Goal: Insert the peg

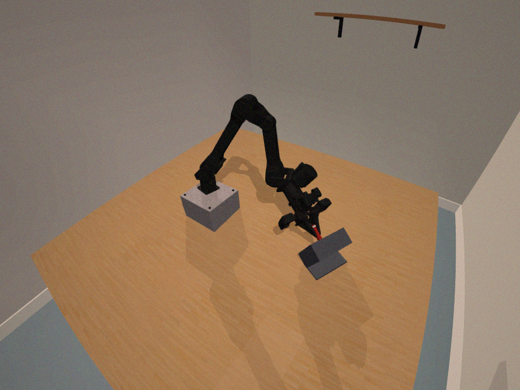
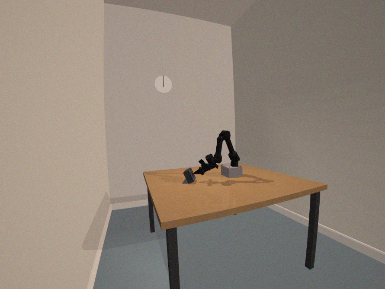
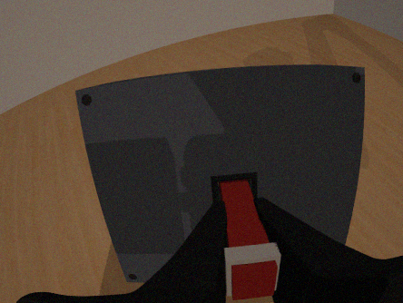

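Now: gripper tip 40 mm short of the dark grey sloped panel, 10 mm to the left of it and 20 mm above it. Also, from my gripper tip: red square-sided peg: 10 mm behind, 10 mm above.
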